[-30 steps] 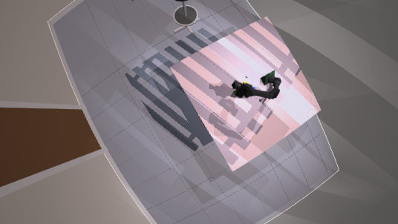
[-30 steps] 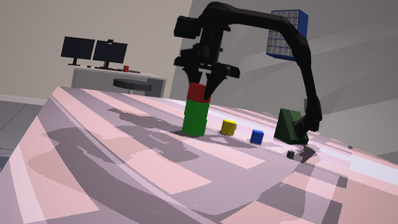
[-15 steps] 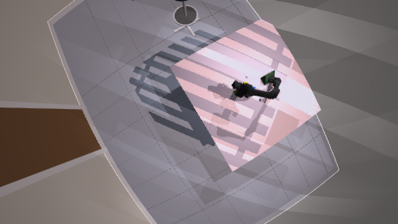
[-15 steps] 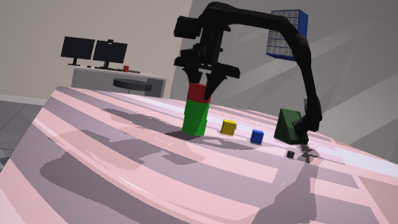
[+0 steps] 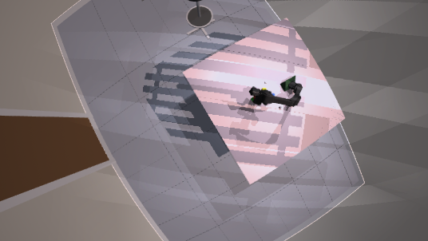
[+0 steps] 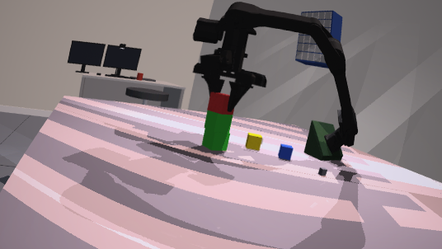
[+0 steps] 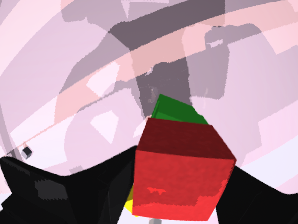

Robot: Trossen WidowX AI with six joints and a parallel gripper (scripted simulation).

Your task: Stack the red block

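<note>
Right now the red block is 1 cm above my gripper tip. Round my gripper tip: yellow block: 13 cm behind, 8 cm below; blue block: 17 cm behind, 9 cm to the left, 8 cm below; purple block: 7 cm behind, 6 cm to the right, 8 cm below.
</note>
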